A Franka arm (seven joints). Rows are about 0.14 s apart.
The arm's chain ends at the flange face. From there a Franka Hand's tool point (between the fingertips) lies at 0.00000 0.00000 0.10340 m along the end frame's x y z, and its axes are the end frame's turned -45 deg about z.
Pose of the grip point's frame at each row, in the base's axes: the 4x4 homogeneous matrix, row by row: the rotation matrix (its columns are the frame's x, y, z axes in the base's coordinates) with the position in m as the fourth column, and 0 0 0 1 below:
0.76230, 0.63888, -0.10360, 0.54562; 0.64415, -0.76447, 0.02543, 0.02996; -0.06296, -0.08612, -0.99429, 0.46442; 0, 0, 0, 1
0.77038, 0.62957, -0.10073, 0.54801; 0.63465, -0.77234, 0.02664, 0.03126; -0.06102, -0.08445, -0.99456, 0.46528; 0, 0, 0, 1
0.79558, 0.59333, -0.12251, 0.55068; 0.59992, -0.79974, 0.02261, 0.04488; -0.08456, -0.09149, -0.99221, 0.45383; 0, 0, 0, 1
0.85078, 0.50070, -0.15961, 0.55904; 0.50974, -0.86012, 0.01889, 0.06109; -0.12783, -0.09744, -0.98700, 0.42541; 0, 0, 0, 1
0.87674, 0.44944, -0.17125, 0.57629; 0.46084, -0.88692, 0.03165, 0.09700; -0.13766, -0.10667, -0.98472, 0.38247; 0, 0, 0, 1
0.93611, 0.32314, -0.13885, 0.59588; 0.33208, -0.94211, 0.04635, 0.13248; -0.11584, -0.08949, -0.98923, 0.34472; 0, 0, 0, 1
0.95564, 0.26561, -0.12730, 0.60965; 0.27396, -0.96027, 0.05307, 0.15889; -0.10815, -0.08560, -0.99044, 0.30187; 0, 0, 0, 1
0.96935, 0.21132, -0.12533, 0.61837; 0.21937, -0.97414, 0.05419, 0.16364; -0.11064, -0.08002, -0.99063, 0.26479; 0, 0, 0, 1
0.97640, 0.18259, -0.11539, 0.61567; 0.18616, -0.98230, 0.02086, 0.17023; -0.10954, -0.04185, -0.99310, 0.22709; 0, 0, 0, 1
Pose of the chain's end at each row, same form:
0.99078, -0.08727, -0.10360, 0.55633; -0.08508, -0.99604, 0.02543, 0.02733; -0.10542, -0.01638, -0.99429, 0.56723; 0, 0, 0, 1
0.98991, -0.09957, -0.10073, 0.55843; -0.09736, -0.99489, 0.02664, 0.02851; -0.10286, -0.01657, -0.99456, 0.56812; 0, 0, 0, 1
0.98211, -0.14301, -0.12251, 0.56335; -0.14129, -0.98971, 0.02261, 0.04254; -0.12449, -0.00490, -0.99221, 0.55642; 0, 0, 0, 1
0.95564, -0.24754, -0.15961, 0.57554; -0.24776, -0.96864, 0.01889, 0.05914; -0.15929, 0.02149, -0.98700, 0.52747; 0, 0, 0, 1
0.93775, -0.30215, -0.17125, 0.59400; -0.30128, -0.95301, 0.03165, 0.09373; -0.17277, 0.02191, -0.98472, 0.48429; 0, 0, 0, 1
0.89042, -0.43344, -0.13885, 0.61024; -0.43136, -0.90099, 0.04635, 0.12769; -0.14519, 0.01863, -0.98923, 0.44701; 0, 0, 0, 1
0.86355, -0.48792, -0.12730, 0.62281; -0.48529, -0.87273, 0.05307, 0.15340; -0.13700, 0.01595, -0.99044, 0.40428; 0, 0, 0, 1
0.83486, -0.53601, -0.12533, 0.63133; -0.53370, -0.84394, 0.05419, 0.15804; -0.13482, 0.02165, -0.99063, 0.36722; 0, 0, 0, 1
0.81953, -0.56131, -0.11539, 0.62760; -0.56296, -0.82623, 0.02086, 0.16807; -0.10705, 0.04786, -0.99310, 0.32978; 0, 0, 0, 1

